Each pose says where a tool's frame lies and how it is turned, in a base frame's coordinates. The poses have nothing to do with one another.
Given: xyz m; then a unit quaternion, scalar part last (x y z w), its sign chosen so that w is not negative.
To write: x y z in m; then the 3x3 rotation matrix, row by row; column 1 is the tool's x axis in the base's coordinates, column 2 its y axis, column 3 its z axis. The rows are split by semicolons. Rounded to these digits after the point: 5 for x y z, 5 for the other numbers.
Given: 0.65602 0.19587 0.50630 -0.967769 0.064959 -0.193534 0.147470
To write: 0.65602 0.19587 0.50630; 0.91665 -0.06865 0.39375; -0.18281 -0.94807 0.26029; 0.35543 -0.31058 -0.88159
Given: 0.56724 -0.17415 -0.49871 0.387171 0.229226 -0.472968 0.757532
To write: 0.56724 -0.17415 -0.49871; 0.44751 0.89408 -0.01895; -0.53908 0.25280 -0.80342; -0.71353 0.36976 0.59511
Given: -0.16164 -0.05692 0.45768 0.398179 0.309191 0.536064 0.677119
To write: -0.16164 -0.05692 0.45768; 0.23407 -0.47973 0.84562; 0.97218 0.10818 -0.20774; 0.00818 0.87072 0.49171
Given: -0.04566 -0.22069 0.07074 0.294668 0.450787 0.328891 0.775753
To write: -0.04566 -0.22069 0.07074; 0.37724 -0.24461 0.89323; 0.77594 0.61000 -0.16066; -0.50557 0.75370 0.41992
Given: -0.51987 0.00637 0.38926 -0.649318 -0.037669 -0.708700 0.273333
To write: -0.51987 0.00637 0.38926; -0.00735 0.43634 0.89975; -0.33850 -0.84774 0.40835; 0.94094 -0.30157 0.15393
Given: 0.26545 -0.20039 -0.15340 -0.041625 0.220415 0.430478 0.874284
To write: 0.26545 -0.20039 -0.15340; 0.53221 -0.77107 0.34957; 0.73437 0.62591 0.26255; -0.42125 0.11698 0.89937
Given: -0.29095 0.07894 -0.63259 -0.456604 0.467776 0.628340 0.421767
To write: -0.29095 0.07894 -0.63259; -0.22725 -0.95720 -0.17922; 0.10285 -0.20660 0.97301; -0.96839 0.20268 0.14540
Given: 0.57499 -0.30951 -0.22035 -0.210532 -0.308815 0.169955 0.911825
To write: 0.57499 -0.30951 -0.22035; 0.75150 -0.17991 -0.63473; 0.43997 0.85358 0.27897; 0.49161 -0.48891 0.72062
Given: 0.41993 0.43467 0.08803 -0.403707 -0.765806 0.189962 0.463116
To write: 0.41993 0.43467 0.08803; -0.24509 0.44237 -0.86269; 0.79427 0.60187 0.08298; 0.55594 -0.66487 -0.49888
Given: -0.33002 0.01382 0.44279 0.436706 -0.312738 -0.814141 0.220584
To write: -0.33002 0.01382 0.44279; -0.52126 0.08602 -0.84905; -0.63232 -0.70708 0.31656; -0.57311 0.70189 0.42297
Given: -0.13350 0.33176 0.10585 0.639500 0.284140 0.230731 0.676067
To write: -0.13350 0.33176 0.10585; 0.73206 0.05144 0.67930; 0.67539 0.07561 -0.73357; -0.08909 0.99581 0.02061
